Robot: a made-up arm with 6 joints. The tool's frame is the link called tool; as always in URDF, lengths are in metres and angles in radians. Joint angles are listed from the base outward.
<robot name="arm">
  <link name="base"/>
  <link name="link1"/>
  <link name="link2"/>
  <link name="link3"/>
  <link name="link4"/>
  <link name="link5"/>
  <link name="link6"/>
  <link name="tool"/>
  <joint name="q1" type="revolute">
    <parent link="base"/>
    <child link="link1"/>
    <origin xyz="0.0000 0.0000 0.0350" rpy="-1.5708 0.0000 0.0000"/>
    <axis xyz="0 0 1"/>
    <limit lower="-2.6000" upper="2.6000"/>
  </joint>
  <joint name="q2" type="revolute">
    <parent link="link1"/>
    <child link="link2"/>
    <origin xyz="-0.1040 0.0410 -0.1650" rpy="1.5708 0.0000 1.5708"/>
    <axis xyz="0 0 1"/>
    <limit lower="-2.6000" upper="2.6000"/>
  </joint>
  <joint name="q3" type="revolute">
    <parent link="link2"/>
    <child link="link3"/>
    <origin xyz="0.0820 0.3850 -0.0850" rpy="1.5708 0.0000 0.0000"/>
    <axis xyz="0 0 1"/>
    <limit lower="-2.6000" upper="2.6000"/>
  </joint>
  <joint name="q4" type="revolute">
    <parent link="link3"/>
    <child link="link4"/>
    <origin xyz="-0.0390 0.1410 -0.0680" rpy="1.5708 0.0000 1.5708"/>
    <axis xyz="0 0 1"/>
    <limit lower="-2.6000" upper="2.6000"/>
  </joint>
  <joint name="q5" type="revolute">
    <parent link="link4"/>
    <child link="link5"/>
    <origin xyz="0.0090 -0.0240 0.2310" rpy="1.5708 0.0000 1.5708"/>
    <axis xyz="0 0 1"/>
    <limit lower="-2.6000" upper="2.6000"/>
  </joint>
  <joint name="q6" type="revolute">
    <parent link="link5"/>
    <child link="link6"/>
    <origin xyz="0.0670 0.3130 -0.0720" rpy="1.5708 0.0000 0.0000"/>
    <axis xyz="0 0 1"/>
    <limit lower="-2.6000" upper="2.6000"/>
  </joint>
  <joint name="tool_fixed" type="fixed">
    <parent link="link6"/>
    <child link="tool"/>
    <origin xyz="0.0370 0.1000 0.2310" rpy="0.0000 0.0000 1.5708"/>
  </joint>
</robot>
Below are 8 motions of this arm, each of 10 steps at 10 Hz.
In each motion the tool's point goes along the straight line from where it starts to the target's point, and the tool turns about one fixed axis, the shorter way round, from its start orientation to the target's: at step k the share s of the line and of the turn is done. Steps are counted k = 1, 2, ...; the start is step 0. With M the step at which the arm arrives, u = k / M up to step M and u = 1 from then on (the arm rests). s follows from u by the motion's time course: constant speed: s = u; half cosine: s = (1 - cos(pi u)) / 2; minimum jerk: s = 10 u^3 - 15 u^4 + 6 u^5.
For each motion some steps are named. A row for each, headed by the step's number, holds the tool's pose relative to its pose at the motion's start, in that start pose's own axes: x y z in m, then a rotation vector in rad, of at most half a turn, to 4 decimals.
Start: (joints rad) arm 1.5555 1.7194 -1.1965 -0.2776 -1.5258 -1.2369
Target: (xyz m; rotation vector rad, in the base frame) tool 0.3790 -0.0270 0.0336 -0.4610 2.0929 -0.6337
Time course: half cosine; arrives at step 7
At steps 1, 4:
1: 0.0090 0.0014 0.0003 -0.0162 0.0251 -0.0360
4: 0.1111 0.0178 0.0039 -0.2005 0.3100 -0.4447

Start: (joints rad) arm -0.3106 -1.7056 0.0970 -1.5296 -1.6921 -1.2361
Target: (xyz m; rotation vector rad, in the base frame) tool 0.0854 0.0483 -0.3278 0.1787 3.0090 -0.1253
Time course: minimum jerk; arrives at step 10
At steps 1, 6, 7, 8, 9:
1: 0.0024 -0.0016 -0.0005 -0.0118 -0.0052 -0.0119
6: 0.1905 -0.1290 -0.0411 -0.9382 -0.4110 -0.9463
7: 0.2335 -0.1581 -0.0503 -1.1504 -0.5039 -1.1603
8: 0.2629 -0.1780 -0.0567 -1.2949 -0.5672 -1.3061
9: 0.2766 -0.1873 -0.0596 -1.3628 -0.5970 -1.3745

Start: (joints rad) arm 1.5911 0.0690 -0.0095 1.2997 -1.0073 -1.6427
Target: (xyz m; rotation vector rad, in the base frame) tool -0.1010 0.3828 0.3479 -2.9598 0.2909 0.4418
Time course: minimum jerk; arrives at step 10
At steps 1, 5, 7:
1: 0.0010 -0.0003 -0.0004 -0.0013 -0.0070 0.0016
5: 0.0586 -0.0203 -0.0209 -0.0774 -0.4093 0.0921
7: 0.0980 -0.0340 -0.0350 -0.1295 -0.6851 0.1541

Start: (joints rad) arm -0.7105 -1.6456 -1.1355 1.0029 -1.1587 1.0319
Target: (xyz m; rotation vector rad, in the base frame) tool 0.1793 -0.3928 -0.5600 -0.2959 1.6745 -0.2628
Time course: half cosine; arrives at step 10
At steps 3, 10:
3: -0.0313 0.0135 0.0175 -0.1182 -0.0761 0.2264
10: -0.1521 0.0653 0.0848 -0.5736 -0.3690 1.0986

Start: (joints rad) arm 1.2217 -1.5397 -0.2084 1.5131 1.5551 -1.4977
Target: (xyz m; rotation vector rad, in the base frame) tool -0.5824 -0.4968 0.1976 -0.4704 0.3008 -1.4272
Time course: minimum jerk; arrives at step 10
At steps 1, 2, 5, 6, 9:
1: -0.0005 0.0008 0.0030 -0.0065 0.0011 0.0016
2: -0.0034 0.0055 0.0203 -0.0441 0.0073 0.0105
5: -0.0293 0.0479 0.1753 -0.3805 0.0630 0.0907
6: -0.0401 0.0654 0.2393 -0.5195 0.0861 0.1238
9: -0.0582 0.0950 0.3477 -0.7546 0.1250 0.1798

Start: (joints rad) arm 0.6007 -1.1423 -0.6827 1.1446 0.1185 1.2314
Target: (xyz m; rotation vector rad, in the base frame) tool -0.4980 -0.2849 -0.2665 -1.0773 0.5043 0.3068
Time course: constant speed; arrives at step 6
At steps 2, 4, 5, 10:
2: -0.0268 -0.0211 0.0242 -0.0089 -0.1960 -0.0311
4: -0.0537 -0.0421 0.0483 -0.0178 -0.3921 -0.0622
5: -0.0671 -0.0527 0.0604 -0.0223 -0.4901 -0.0778
10: -0.0805 -0.0632 0.0725 -0.0267 -0.5881 -0.0934

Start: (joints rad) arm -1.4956 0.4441 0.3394 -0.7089 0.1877 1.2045
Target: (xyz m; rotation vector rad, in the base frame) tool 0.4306 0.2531 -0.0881 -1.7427 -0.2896 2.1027
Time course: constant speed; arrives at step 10
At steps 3, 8, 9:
3: -0.0744 0.0741 -0.0509 0.2188 0.0812 0.2255
8: -0.1984 0.1977 -0.1357 0.5834 0.2165 0.6014
9: -0.2232 0.2224 -0.1527 0.6563 0.2436 0.6765

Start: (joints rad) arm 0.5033 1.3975 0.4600 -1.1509 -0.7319 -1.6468
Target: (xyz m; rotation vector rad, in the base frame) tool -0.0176 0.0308 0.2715 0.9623 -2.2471 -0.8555
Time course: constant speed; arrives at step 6
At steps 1, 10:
1: -0.0156 -0.0193 0.0275 0.2487 -0.1584 0.0876
10: -0.0935 -0.1155 0.1652 1.4922 -0.9502 0.5259

